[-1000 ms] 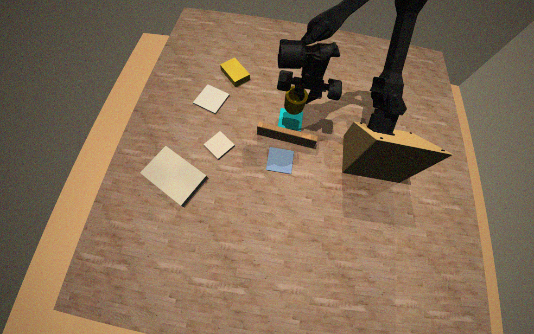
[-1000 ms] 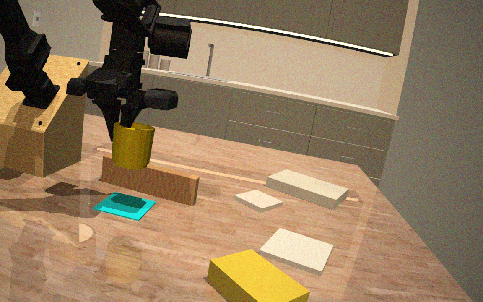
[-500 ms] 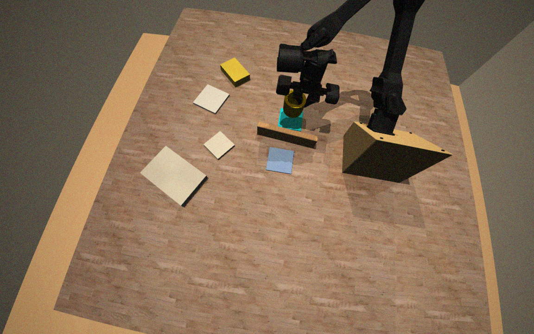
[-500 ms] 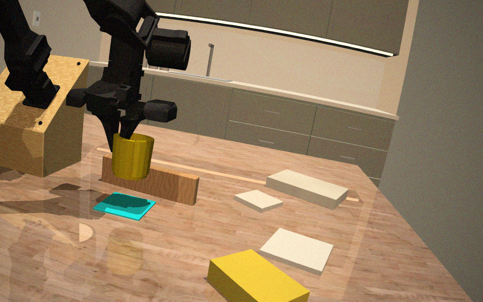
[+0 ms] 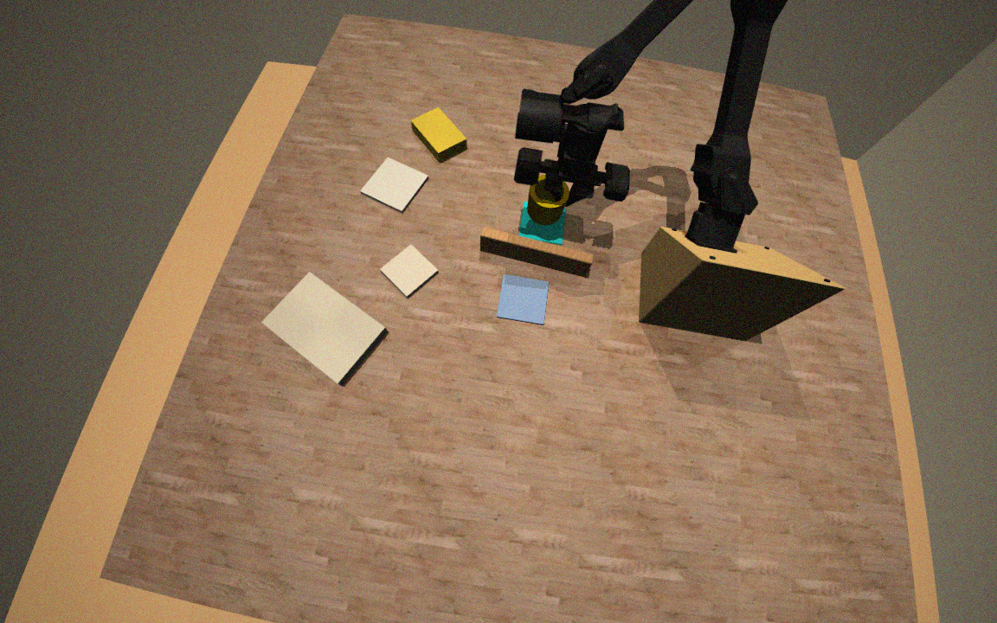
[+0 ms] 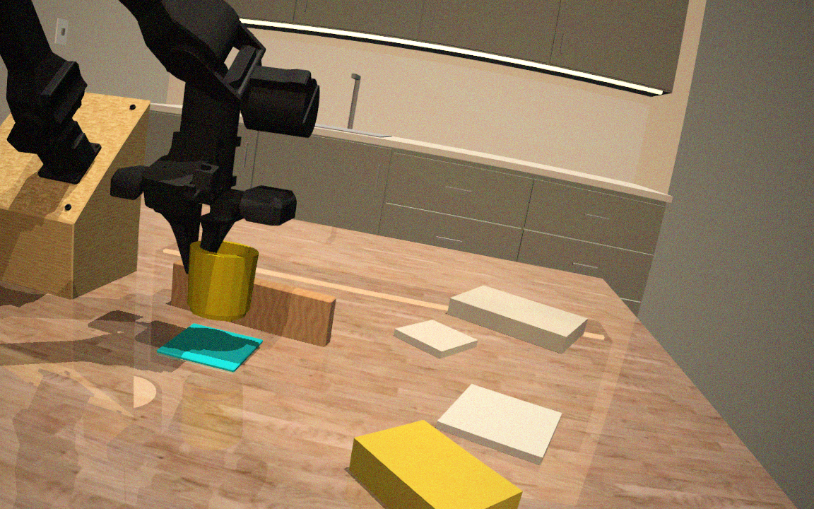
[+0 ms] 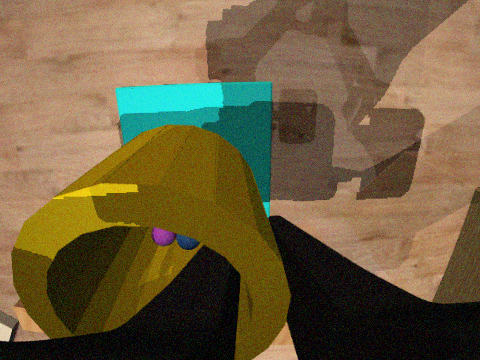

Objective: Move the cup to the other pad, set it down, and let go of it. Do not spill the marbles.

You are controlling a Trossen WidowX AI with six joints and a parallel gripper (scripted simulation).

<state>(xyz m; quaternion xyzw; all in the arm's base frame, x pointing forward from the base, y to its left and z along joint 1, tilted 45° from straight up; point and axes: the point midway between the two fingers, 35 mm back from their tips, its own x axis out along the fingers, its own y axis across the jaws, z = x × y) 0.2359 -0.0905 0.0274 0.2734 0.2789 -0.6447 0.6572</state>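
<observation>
Now: the cyan pad 80 mm below my gripper tip and 30 mm ahead of it. Round my gripper tip: yellow cup: 20 mm ahead; purple marble: 40 mm ahead, 20 mm to the left, 20 mm below; blue marble: 30 mm ahead, 20 mm to the left, 20 mm below.
</observation>
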